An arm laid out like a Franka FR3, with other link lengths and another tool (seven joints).
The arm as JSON. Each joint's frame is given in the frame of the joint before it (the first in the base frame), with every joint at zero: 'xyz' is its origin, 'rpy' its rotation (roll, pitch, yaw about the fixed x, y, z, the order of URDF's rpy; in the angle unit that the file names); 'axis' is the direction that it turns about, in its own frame. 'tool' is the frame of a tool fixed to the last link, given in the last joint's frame.
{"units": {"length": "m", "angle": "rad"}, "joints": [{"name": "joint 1", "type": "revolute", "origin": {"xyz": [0.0, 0.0, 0.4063], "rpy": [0.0, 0.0, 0.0]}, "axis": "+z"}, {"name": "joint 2", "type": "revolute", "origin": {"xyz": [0.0, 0.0, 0.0], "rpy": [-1.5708, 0.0, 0.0]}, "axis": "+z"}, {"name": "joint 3", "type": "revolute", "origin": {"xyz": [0.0, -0.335, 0.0], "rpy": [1.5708, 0.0, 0.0]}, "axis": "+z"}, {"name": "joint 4", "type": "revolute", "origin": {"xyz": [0.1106, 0.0, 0.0], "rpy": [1.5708, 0.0, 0.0]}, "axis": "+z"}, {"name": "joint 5", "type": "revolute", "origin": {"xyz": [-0.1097, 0.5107, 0.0], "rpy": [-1.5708, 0.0, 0.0]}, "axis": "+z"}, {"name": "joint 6", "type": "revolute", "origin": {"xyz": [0.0, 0.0, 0.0], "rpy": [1.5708, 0.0, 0.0]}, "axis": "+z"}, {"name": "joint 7", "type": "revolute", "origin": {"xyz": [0.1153, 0.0, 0.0], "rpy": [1.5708, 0.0, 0.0]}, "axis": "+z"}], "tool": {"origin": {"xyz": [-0.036, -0.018, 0.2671], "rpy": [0.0, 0.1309, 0.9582]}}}
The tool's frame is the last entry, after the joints.
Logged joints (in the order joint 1, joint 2, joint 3, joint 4, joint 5, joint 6, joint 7), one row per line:
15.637, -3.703, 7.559, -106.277, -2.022, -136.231, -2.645
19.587, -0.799, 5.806, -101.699, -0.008, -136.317, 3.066
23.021, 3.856, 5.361, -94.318, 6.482, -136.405, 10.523
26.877, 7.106, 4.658, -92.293, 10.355, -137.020, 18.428
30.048, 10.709, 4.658, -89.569, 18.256, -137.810, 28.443
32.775, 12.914, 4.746, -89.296, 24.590, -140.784, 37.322
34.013, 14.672, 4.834, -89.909, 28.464, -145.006, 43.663
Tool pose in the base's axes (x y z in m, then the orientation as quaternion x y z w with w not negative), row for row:
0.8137, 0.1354, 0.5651, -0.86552, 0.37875, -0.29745, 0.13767
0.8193, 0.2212, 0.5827, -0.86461, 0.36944, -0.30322, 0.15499
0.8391, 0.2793, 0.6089, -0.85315, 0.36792, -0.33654, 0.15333
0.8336, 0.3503, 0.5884, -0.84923, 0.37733, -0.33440, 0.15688
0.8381, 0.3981, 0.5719, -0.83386, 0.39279, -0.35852, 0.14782
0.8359, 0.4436, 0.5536, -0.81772, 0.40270, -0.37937, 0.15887
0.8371, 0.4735, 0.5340, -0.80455, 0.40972, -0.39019, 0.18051
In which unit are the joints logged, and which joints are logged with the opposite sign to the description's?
The joints are logged in degrees. Opposite sign: joint 3, joint 5, joint 6.
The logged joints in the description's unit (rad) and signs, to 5 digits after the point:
0.27292, -0.06463, -0.13193, -1.85488, 0.03529, 2.37768, -0.04616
0.34186, -0.01395, -0.10133, -1.77498, 0.00014, 2.37918, 0.05351
0.40179, 0.06730, -0.09357, -1.64616, -0.11313, 2.38072, 0.18366
0.46909, 0.12402, -0.08130, -1.61082, -0.18073, 2.39145, 0.32163
0.52444, 0.18691, -0.08130, -1.56327, -0.31863, 2.40524, 0.49642
0.57203, 0.22539, -0.08283, -1.55851, -0.42918, 2.45714, 0.65139
0.59364, 0.25607, -0.08437, -1.56921, -0.49679, 2.53083, 0.76206

